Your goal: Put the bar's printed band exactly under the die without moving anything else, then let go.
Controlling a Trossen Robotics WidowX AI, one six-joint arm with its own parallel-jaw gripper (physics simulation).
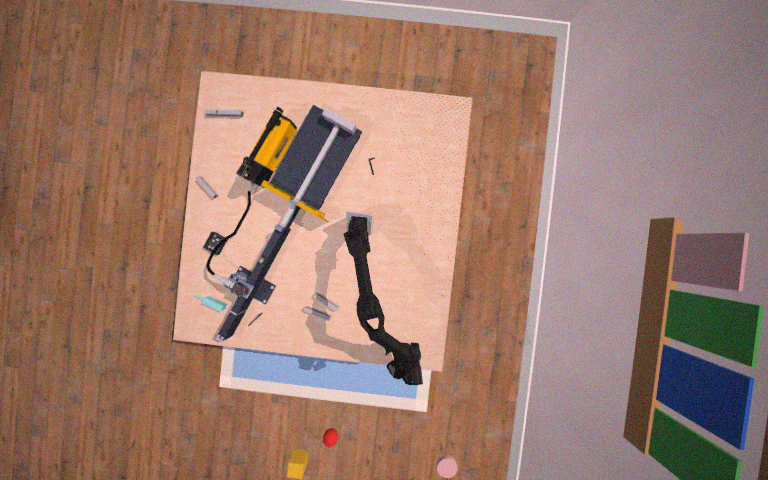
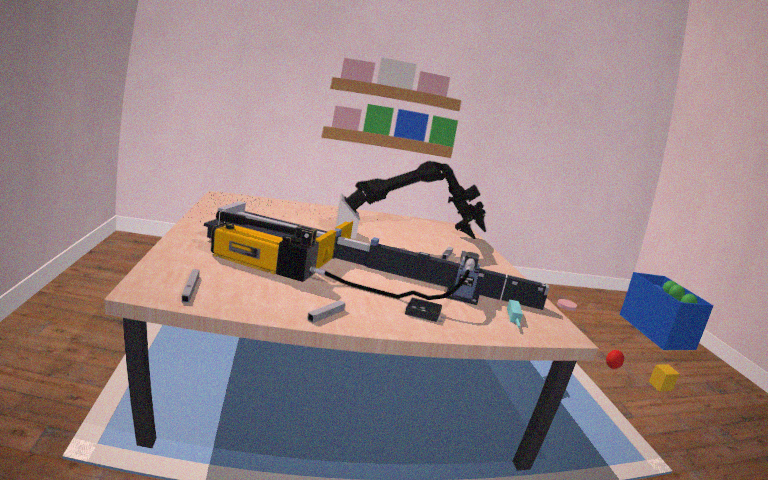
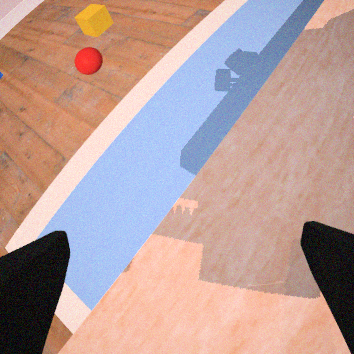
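Pixels of known places: gripper, fingertip midpoint: [image 2: 480, 235] [image 3: 188, 240]; arm's base, link origin: [image 1: 359, 223] [image 2: 350, 205].
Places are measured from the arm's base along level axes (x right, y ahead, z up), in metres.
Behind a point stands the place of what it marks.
A long dark rail [image 1: 271, 249] @(z -0.039, x -0.150, y 0.382 m) [image 2: 413, 264] @(z -0.067, x -0.173, y 0.423 m) runs diagonally over the table, with a grey bar [image 1: 317, 164] @(z -0.044, x 0.243, y 0.215 m) in line with its upper end. A metal head [image 1: 240, 285] [image 2: 467, 281] @(z -0.055, x -0.306, y 0.562 m) sits across the rail near its lower end. Short grey bars lie loose: one at the far left [image 1: 223, 113] @(z -0.094, x 0.458, y 0.697 m) [image 2: 190, 285] @(z -0.096, x 0.460, y 0.721 m), one at the left edge [image 1: 206, 187] @(z -0.094, x 0.104, y 0.744 m) [image 2: 326, 311] @(z -0.096, x 0.110, y 0.768 m), and two side by side [image 1: 325, 301] @(z -0.094, x -0.372, y 0.135 m) [image 1: 316, 313] @(z -0.093, x -0.432, y 0.171 m) right of the rail. I cannot make out the printed band or the die. My gripper [image 1: 403, 373] [image 2: 474, 229] @(z -0.098, x -0.633, y -0.197 m) [image 3: 188, 240] @(z -0.098, x -0.633, y -0.197 m) is open and empty, above the table's lower right edge, away from the bars.
A yellow and black pump unit [image 1: 274, 144] @(z -0.030, x 0.309, y 0.408 m) [image 2: 246, 249] @(z -0.064, x 0.340, y 0.480 m) stands beside a dark bed [image 1: 305, 152] @(z -0.064, x 0.298, y 0.281 m). A black hose [image 1: 246, 212] @(z -0.104, x 0.006, y 0.549 m) [image 2: 373, 290] @(z -0.106, x -0.032, y 0.576 m) runs to the head. A black box [image 1: 214, 242] @(z -0.112, x -0.151, y 0.695 m) [image 2: 423, 309] @(z -0.108, x -0.155, y 0.673 m), teal tool [image 1: 210, 302] @(z -0.084, x -0.429, y 0.669 m) [image 2: 514, 311] @(z -0.084, x -0.416, y 0.696 m) and hex key [image 1: 371, 165] @(z -0.109, x 0.280, y -0.017 m) lie on the table [image 1: 419, 169] @(z -0.114, x 0.283, y -0.243 m).
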